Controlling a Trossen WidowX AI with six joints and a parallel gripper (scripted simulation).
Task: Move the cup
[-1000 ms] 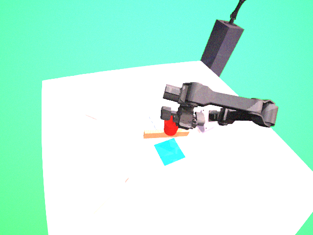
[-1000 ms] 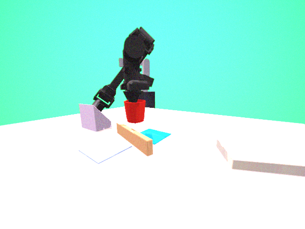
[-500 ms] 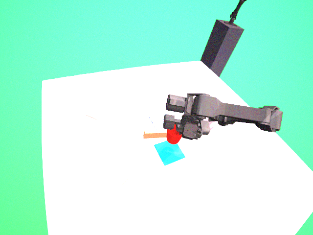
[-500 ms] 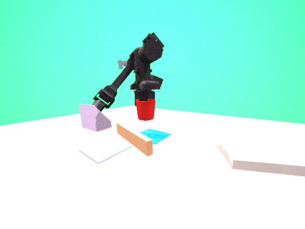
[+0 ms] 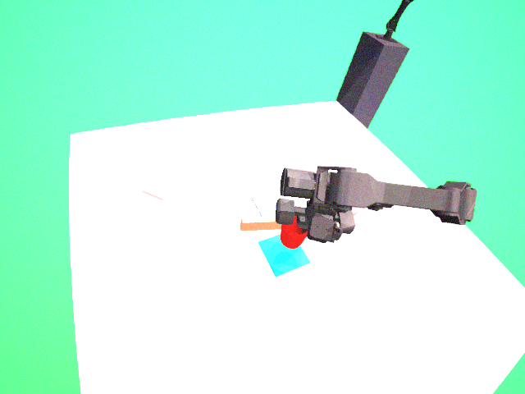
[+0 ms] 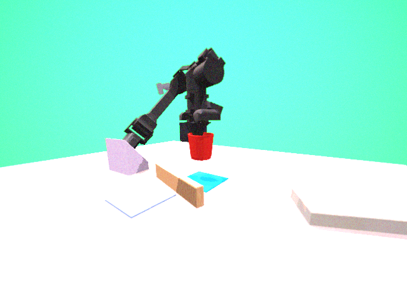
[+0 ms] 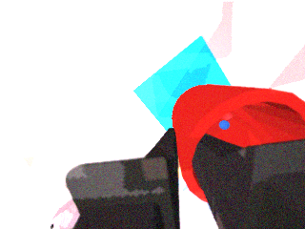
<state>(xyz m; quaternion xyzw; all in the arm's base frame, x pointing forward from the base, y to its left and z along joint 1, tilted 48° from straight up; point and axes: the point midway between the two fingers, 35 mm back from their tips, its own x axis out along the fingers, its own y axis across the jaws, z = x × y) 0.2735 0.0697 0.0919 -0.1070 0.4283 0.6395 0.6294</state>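
Now: gripper tip 40 mm short of the blue marble, 30 mm to the left of it and 20 mm above it. From my gripper tip the other things lie so: cyan pad: 110 mm below, 30 mm ahead, 10 mm to the right; wooden bar: 100 mm to the right, 90 mm below, 10 mm ahead; red cup: 30 mm ahead, 20 mm to the right.
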